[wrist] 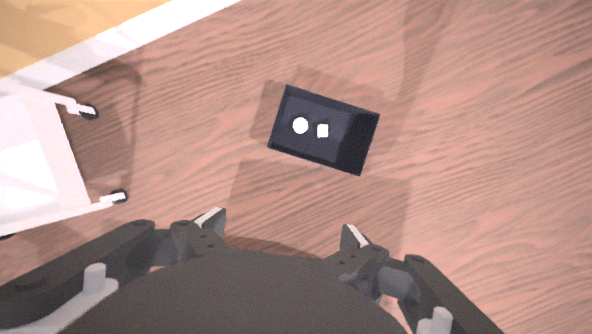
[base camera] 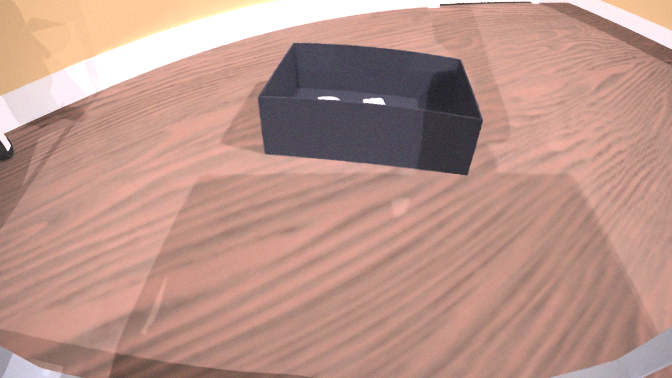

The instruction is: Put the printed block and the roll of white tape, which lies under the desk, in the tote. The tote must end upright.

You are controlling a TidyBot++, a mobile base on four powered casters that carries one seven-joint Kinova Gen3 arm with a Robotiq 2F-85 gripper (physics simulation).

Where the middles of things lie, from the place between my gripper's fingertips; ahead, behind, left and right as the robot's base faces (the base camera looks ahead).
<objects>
My gripper is now 550 mm above the dark tote (base camera: 430,120), 140 mm short of it and 70 mm to the left of it.
</objects>
